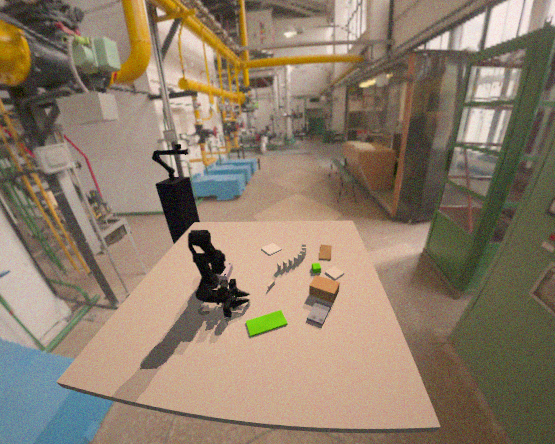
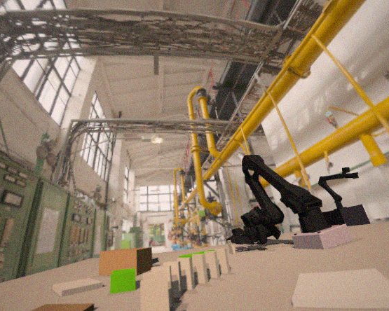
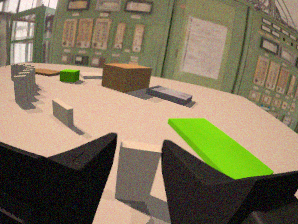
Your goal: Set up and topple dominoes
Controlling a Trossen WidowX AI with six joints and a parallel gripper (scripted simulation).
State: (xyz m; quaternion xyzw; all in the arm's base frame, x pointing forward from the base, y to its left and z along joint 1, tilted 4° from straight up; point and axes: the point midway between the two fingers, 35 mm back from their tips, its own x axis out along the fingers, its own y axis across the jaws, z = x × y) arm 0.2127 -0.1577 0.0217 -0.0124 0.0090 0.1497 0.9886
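Right now the flat green block is 11 cm ahead of my gripper tip, 8 cm to the right of it and 4 cm below it. From my gripper tip the other things lie so: grey slab 31 cm ahead, 4 cm below, 2 cm to the left; green cube 31 cm to the left, 26 cm ahead, 3 cm below; brown box 32 cm ahead, 14 cm to the left, 2 cm below.
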